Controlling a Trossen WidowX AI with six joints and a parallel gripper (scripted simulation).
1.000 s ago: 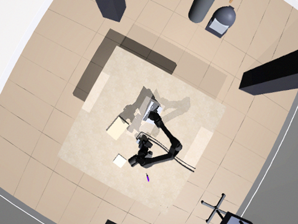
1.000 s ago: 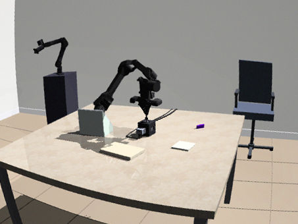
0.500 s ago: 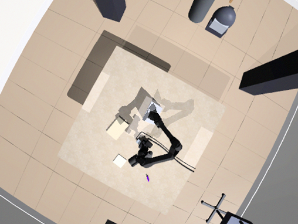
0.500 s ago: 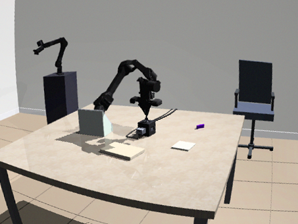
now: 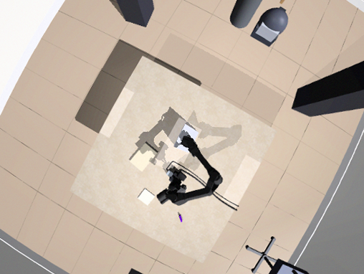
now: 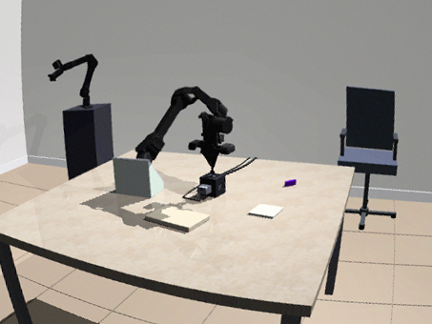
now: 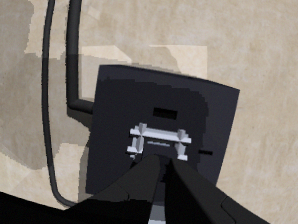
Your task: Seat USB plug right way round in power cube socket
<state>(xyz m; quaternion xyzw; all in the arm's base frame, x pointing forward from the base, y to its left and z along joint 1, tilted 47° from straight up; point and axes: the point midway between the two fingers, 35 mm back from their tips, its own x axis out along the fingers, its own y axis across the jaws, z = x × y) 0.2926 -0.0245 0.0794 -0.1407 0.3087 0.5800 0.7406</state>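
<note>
The USB plug is 2 cm below my gripper tip. The rest, counted from my gripper tip: USB socket 4 cm below; purple block 31 cm ahead, 15 cm to the left, 10 cm below.
</note>
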